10 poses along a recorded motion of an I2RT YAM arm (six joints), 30 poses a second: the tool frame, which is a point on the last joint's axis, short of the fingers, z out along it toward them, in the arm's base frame.
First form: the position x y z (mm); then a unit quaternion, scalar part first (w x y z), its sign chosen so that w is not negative.
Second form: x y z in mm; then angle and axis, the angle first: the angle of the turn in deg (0 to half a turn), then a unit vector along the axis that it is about. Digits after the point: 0 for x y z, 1 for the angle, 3 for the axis.
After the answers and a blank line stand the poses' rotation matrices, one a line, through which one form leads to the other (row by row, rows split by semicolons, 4 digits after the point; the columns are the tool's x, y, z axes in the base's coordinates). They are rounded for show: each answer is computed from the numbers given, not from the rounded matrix.
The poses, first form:
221 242 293 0.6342 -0.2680 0.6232 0.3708
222 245 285 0.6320 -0.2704 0.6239 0.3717
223 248 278 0.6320 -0.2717 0.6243 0.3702
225 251 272 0.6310 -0.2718 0.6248 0.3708
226 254 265 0.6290 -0.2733 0.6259 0.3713
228 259 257 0.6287 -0.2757 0.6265 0.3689
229 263 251 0.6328 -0.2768 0.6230 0.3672
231 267 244 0.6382 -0.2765 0.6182 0.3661
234 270 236 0.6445 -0.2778 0.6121 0.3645
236 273 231 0.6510 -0.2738 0.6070 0.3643
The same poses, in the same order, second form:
221 242 293 101.3 -0.347 0.806 0.480
222 245 285 101.6 -0.349 0.805 0.480
223 248 278 101.6 -0.351 0.806 0.478
225 251 272 101.7 -0.350 0.805 0.478
226 254 265 102.0 -0.352 0.805 0.478
228 259 257 102.1 -0.355 0.806 0.474
229 263 251 101.5 -0.357 0.805 0.474
231 267 244 100.7 -0.359 0.803 0.476
234 270 236 99.7 -0.363 0.800 0.477
236 273 231 98.8 -0.361 0.800 0.480

-0.0518 -0.8044 0.5918; 0.1363 0.5813 0.8022; -0.9893 0.1222 0.0795
-0.0549 -0.8073 0.5876; 0.1324 0.5774 0.8056; -0.9897 0.1220 0.0752
-0.0536 -0.8071 0.5879; 0.1287 0.5783 0.8056; -0.9902 0.1188 0.0729
-0.0558 -0.8077 0.5870; 0.1283 0.5772 0.8064; -0.9902 0.1204 0.0714
-0.0593 -0.8093 0.5845; 0.1250 0.5749 0.8086; -0.9904 0.1210 0.0671
-0.0573 -0.8094 0.5844; 0.1184 0.5757 0.8090; -0.9913 0.1156 0.0628
-0.0459 -0.8096 0.5852; 0.1198 0.5771 0.8078; -0.9917 0.1072 0.0705
-0.0325 -0.8092 0.5866; 0.1254 0.5790 0.8056; -0.9916 0.0997 0.0827
-0.0150 -0.8099 0.5864; 0.1297 0.5800 0.8042; -0.9914 0.0881 0.0964
-0.0024 -0.8068 0.5909; 0.1419 0.5846 0.7988; -0.9899 0.0858 0.1131

